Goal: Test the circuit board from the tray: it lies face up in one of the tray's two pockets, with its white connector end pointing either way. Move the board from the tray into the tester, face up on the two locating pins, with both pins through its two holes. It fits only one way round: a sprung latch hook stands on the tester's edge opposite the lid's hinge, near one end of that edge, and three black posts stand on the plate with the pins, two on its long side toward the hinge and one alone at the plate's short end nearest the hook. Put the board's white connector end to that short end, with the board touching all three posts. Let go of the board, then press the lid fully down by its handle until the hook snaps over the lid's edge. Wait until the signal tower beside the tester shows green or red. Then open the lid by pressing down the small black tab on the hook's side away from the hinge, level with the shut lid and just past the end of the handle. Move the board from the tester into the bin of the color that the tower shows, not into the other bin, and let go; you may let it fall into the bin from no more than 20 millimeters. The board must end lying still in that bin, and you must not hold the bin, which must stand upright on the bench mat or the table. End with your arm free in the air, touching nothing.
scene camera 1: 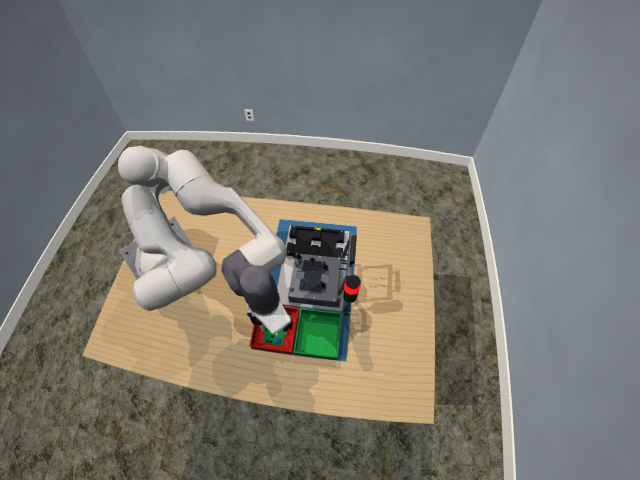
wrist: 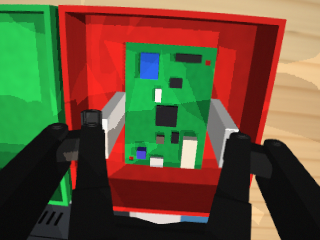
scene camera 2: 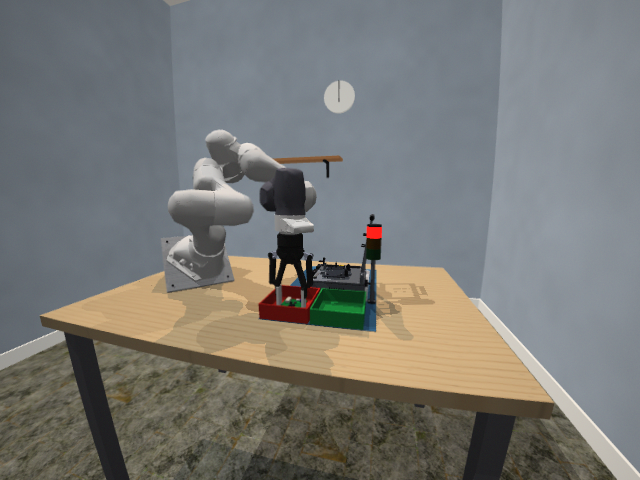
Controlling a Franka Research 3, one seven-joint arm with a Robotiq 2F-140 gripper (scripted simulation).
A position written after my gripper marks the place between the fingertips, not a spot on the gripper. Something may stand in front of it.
Note:
In view: my gripper (scene camera 2: 291, 307), a red bin (scene camera 2: 266, 311), a green bin (scene camera 1: 318, 334) and a grey tester (scene camera 2: 355, 281).
The red bin shows as well in scene camera 1 (scene camera 1: 257, 336) and in the wrist view (wrist: 93, 47). The green bin also shows in scene camera 2 (scene camera 2: 321, 312). My gripper is seen too in the wrist view (wrist: 166, 110).

